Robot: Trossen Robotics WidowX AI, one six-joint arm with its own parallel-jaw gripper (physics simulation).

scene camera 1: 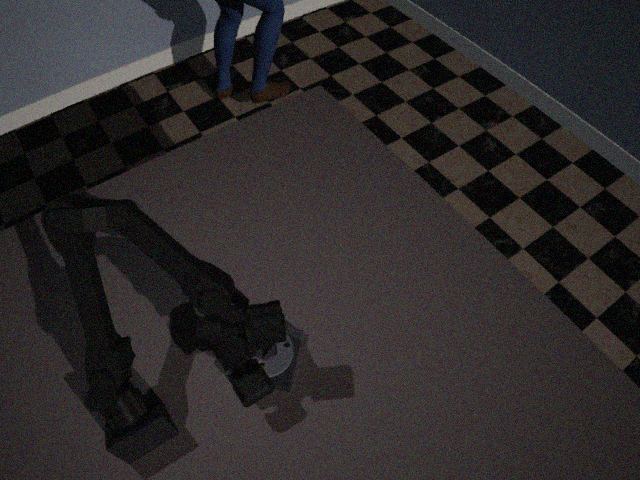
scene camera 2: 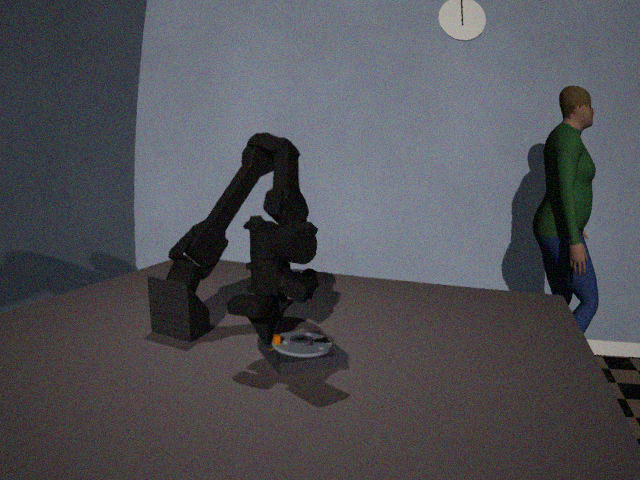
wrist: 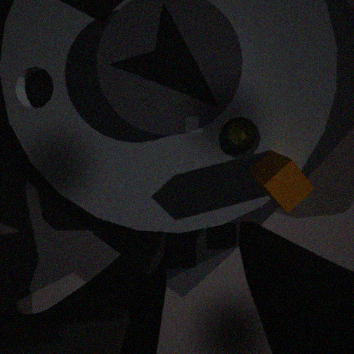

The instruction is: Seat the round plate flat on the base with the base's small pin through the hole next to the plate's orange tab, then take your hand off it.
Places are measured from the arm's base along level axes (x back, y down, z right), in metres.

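Pixels of known places: gripper, fingertip midpoint: [scene camera 1: 242, 371] [scene camera 2: 269, 341]; arm's base, origin of the base link: [scene camera 1: 131, 421] [scene camera 2: 176, 292].
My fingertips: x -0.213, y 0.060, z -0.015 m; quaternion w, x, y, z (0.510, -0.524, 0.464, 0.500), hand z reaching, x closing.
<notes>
Ahead of a thing's pixels: the offset from my fingertips to its middle. Level surfaces: height alone.
The round grey plate @[dx -0.059, dy -0.011, dz -0.014 m] [scene camera 1: 281, 359] [scene camera 2: 305, 351] [wrist: 290, 75] lies over the dark base @[dx -0.057, dy +0.007, dz -0.014 m] [scene camera 2: 305, 365] [wrist: 185, 282]. Its orange tab @[dx -0.026, dy -0.016, dz +0.019 m] [scene camera 2: 277, 339] [wrist: 290, 186] is on the arm's side in scene view 2 and lower right in the wrist view. The hole next to the tab [wrist: 239, 136] is dark with a dim yellowish spot; I cannot tell if the pin is in it. A small pale piece [wrist: 191, 123] shows at the edge of the plate's large centre opening. My gripper [scene camera 1: 258, 356] [scene camera 2: 272, 333] [wrist: 202, 234] is partly open and empty, close beside the plate's tab side. Full seating cannot be told.
The arm [scene camera 1: 87, 289] [scene camera 2: 232, 196] reaches over the brown table @[dy +0.026 m] [scene camera 1: 413, 361] [scene camera 2: 439, 387] from its mount and casts dark shadows around the base. A person in a green top [scene camera 2: 571, 170] stands beyond the table's far edge, by the wall with a clock [scene camera 2: 462, 19].
</notes>
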